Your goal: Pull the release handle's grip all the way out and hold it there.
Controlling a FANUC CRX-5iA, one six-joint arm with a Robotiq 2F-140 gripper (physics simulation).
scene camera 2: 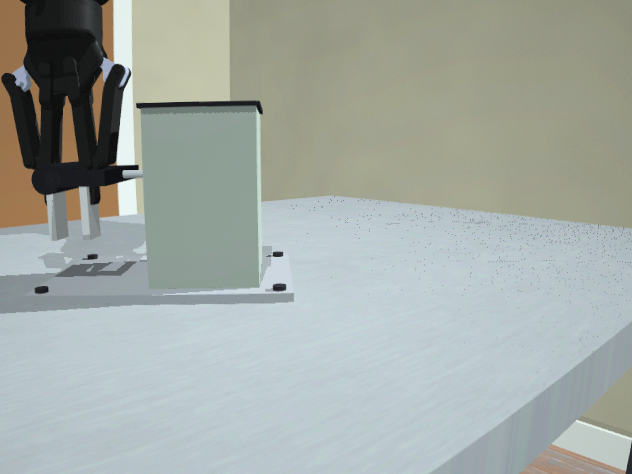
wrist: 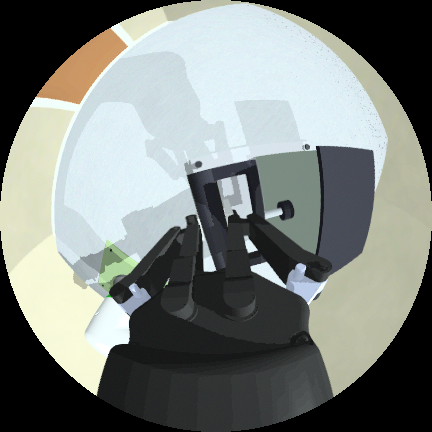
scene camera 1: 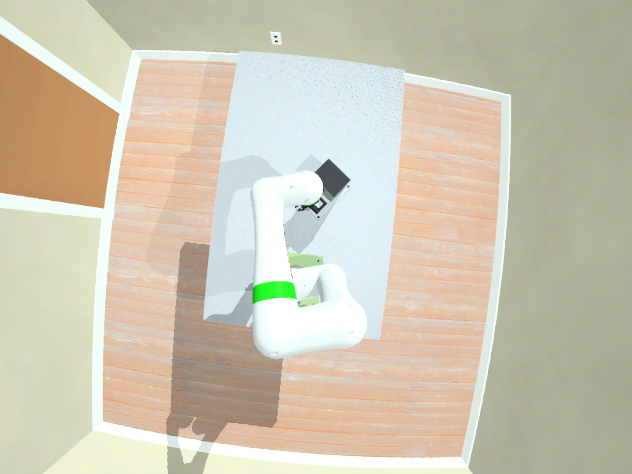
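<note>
The release handle is a dark rectangular frame with a round grip bar on its outer side. A pale rod joins it to the upright grey-green housing, which has a dark top. A short stretch of rod shows between frame and housing. My gripper points down and is shut on the grip bar, one finger outside it and the other through the frame's opening. The pale fingertips reach below the bar, above the base plate. The arm hides part of the handle in the overhead view.
The housing's base plate has dark bolts at its corners and lies on the pale table. A green plate is by the arm's base. The white arm reaches over the table's left part.
</note>
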